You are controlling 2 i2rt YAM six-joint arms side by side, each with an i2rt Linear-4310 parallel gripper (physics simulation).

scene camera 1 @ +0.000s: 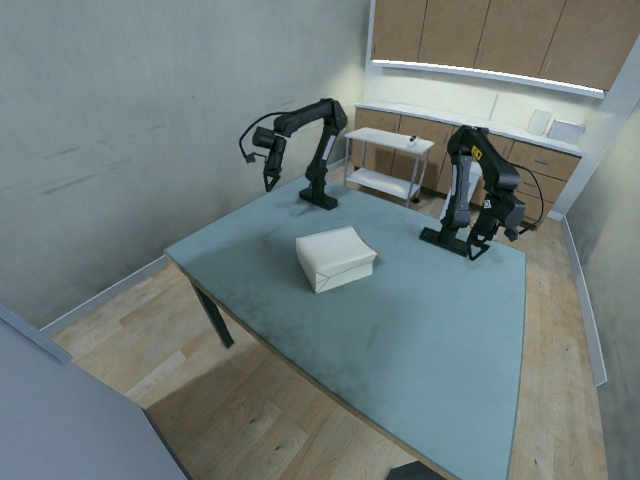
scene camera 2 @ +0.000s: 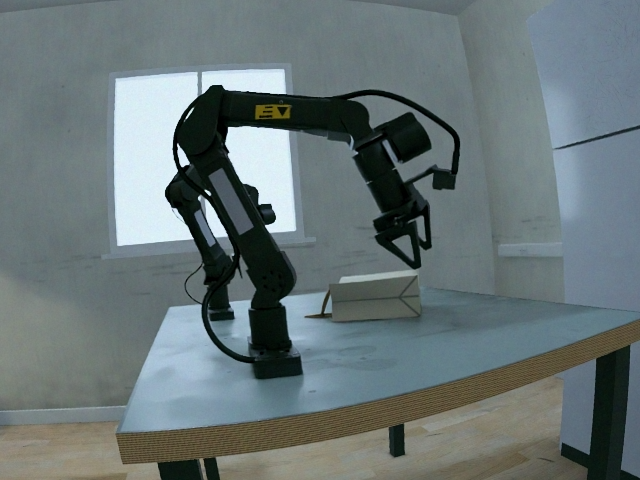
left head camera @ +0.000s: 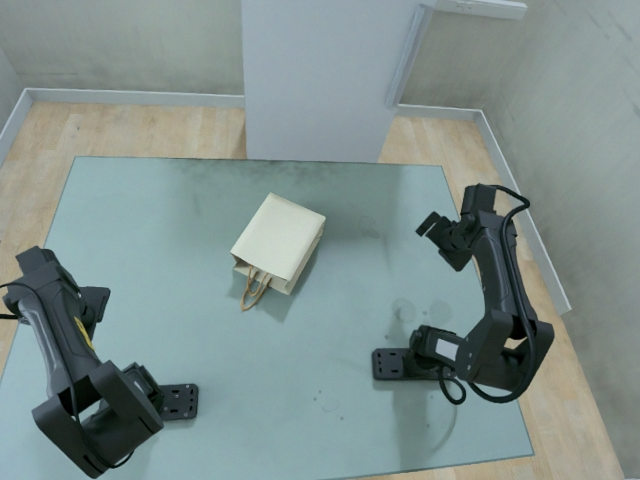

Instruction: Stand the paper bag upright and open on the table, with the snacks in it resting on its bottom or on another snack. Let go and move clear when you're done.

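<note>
The cream paper bag [left head camera: 279, 235] [scene camera 1: 336, 245] [scene camera 2: 372, 302] lies on its side on the table. Its mouth faces the arms' mounting side, with brown loop handles [left head camera: 253, 294] [scene camera 2: 324, 305] sticking out; its closed bottom faces away. No snacks show; the inside of the bag is hidden. My left gripper [left head camera: 94, 310] [scene camera 1: 478, 252] is open and apart from the bag, low over the table; its fingers are partly hidden in the head view. My right gripper [left head camera: 440, 243] [scene camera 1: 270, 184] [scene camera 2: 422, 257] is open and empty, raised well to the bag's right in the head view.
The arms' black base plates [left head camera: 180, 401] [left head camera: 387, 364] sit on the green-grey table [left head camera: 289, 408] [scene camera 1: 439, 330] [scene camera 2: 361, 377]. A pale cabinet [left head camera: 320, 77] stands beyond its far edge. Scene camera 1 shows a white cart [scene camera 1: 382, 136] beyond the bases.
</note>
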